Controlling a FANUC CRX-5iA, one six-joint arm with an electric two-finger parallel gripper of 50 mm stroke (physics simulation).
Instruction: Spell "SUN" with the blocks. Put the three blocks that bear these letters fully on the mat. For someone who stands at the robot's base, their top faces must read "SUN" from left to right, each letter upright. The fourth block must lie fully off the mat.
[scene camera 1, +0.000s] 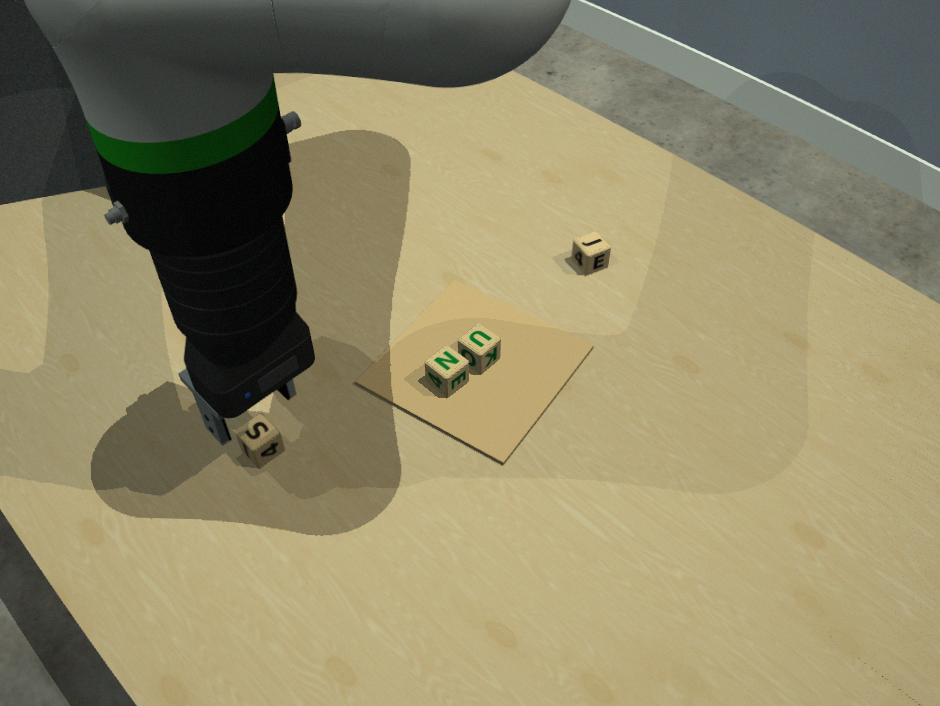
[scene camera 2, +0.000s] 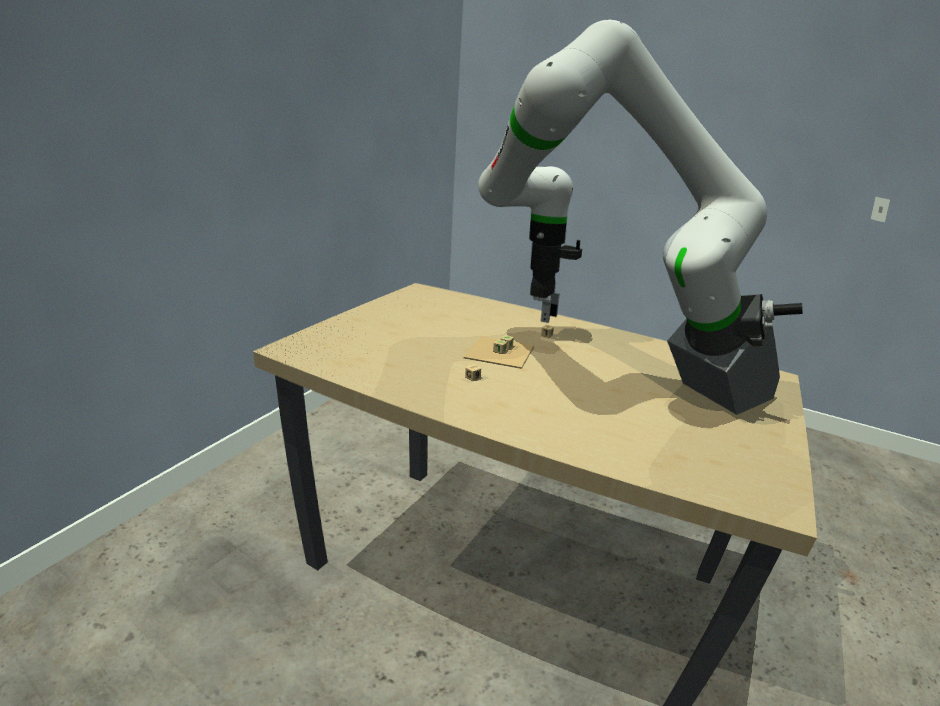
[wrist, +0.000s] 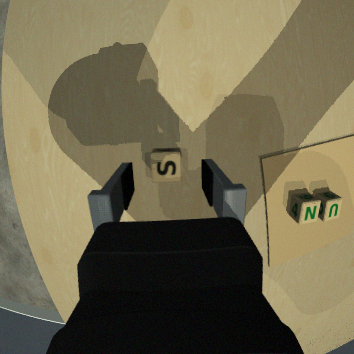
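Observation:
The S block (scene camera 1: 260, 440) (scene camera 2: 547, 332) (wrist: 166, 166) lies on the table off the mat, its black S face up. My gripper (scene camera 1: 254, 416) (scene camera 2: 550, 313) (wrist: 166, 174) is open and empty above it; in the wrist view the S block shows between the finger lines, a little ahead of the tips. The green N block (scene camera 1: 446, 370) (wrist: 307, 210) and green U block (scene camera 1: 478, 348) (wrist: 331, 206) sit close side by side on the mat (scene camera 1: 524, 379) (scene camera 2: 480, 354) (wrist: 280, 240), letters up. Seen from the base, U is left of N. The J block (scene camera 1: 591, 253) (scene camera 2: 472, 373) lies off the mat.
The wooden table (scene camera 1: 607, 569) (scene camera 2: 623, 455) carries the dark robot base (scene camera 2: 721, 372) at its right end in scene camera 2. The N and U blocks stand on the mat's middle part. The arm's shadow falls across the S block and part of the mat.

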